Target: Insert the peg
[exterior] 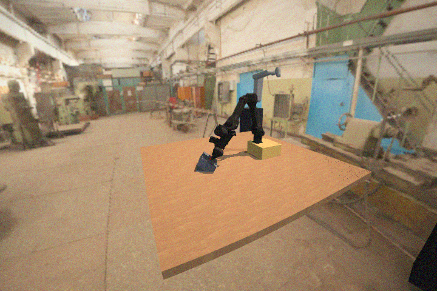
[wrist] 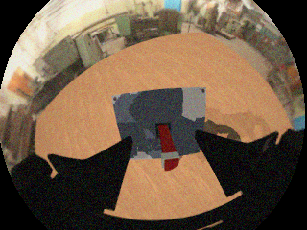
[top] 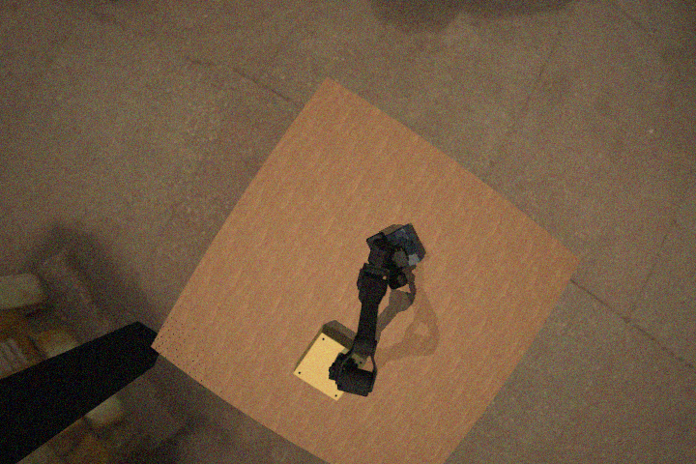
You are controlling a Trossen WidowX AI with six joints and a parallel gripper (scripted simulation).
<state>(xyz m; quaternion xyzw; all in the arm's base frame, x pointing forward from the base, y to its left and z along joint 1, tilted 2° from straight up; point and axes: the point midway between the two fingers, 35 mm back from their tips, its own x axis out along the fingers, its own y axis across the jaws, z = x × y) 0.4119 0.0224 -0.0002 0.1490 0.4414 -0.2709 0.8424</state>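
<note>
Right now my gripper tip is 1 cm past the red peg, 1 cm to the right of it and 1 cm below it. From my gripper tip the other things lie so: sloped panel: 2 cm ahead, 2 cm to the right, 4 cm below.
</note>
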